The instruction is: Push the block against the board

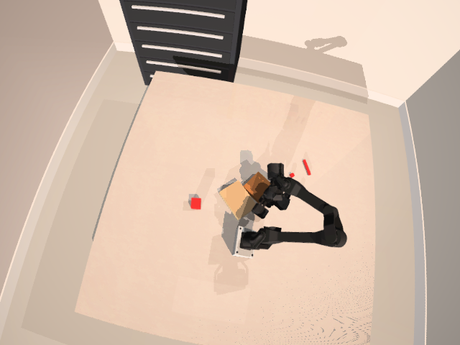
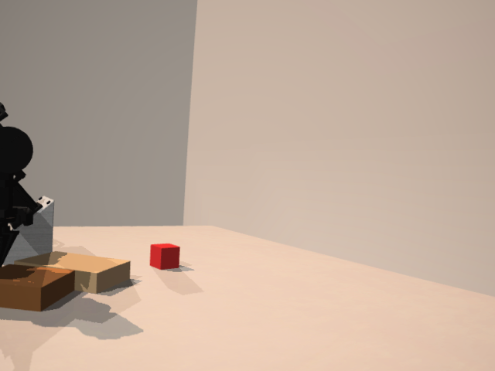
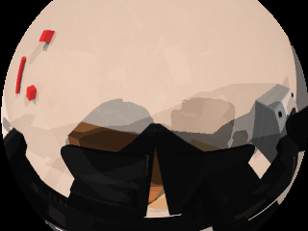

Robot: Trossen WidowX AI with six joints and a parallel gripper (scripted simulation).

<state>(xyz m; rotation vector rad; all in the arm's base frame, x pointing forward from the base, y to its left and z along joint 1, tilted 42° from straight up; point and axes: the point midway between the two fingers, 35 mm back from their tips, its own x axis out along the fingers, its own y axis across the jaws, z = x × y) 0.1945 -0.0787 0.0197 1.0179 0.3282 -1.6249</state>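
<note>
Right now the square block is 6 cm ahead of my gripper tip, 4 cm to the left of it and 1 cm above it. Also, from my gripper tip: thin red stick: 21 cm ahead, 19 cm to the right; red cube: 30 cm to the left, 6 cm behind, 1 cm above; board: 12 cm to the left, 1 cm behind, 1 cm above.
</note>
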